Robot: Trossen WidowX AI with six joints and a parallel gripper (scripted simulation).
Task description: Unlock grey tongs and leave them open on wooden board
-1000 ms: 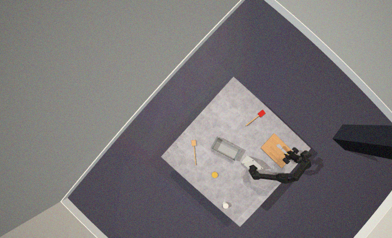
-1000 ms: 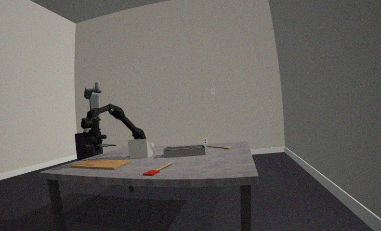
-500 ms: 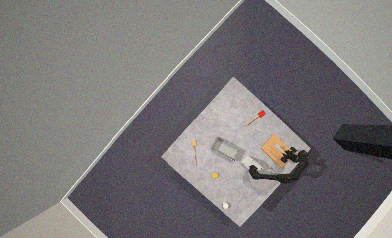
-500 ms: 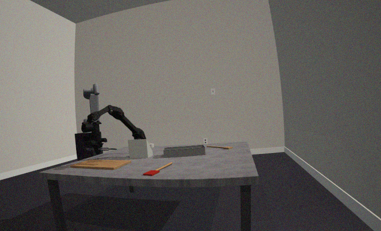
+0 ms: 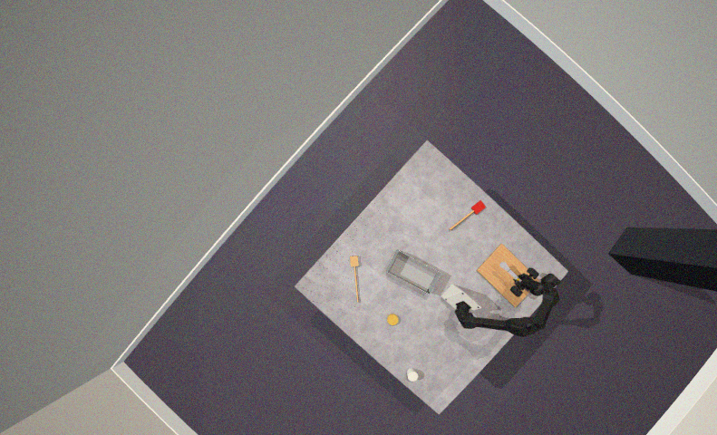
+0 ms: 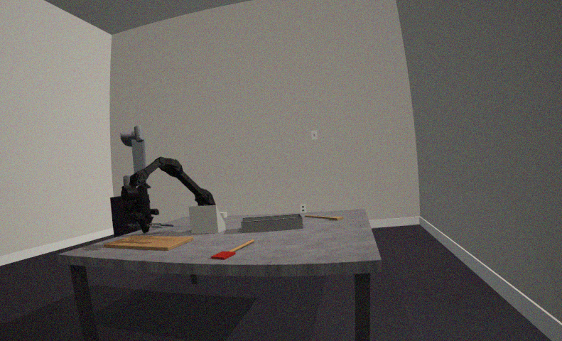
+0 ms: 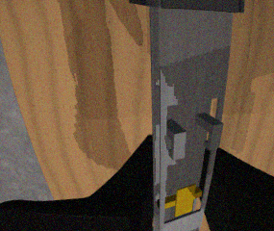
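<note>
Right now my gripper tip is 40 mm below the yellow lock piece. The rest, counted from my gripper tip: roasting tin: 520 mm ahead, 370 mm to the left, 20 mm below; then red spatula: 460 mm ahead, 150 mm to the right, 50 mm below; then wooden board: 10 mm ahead, 40 mm below.
</note>
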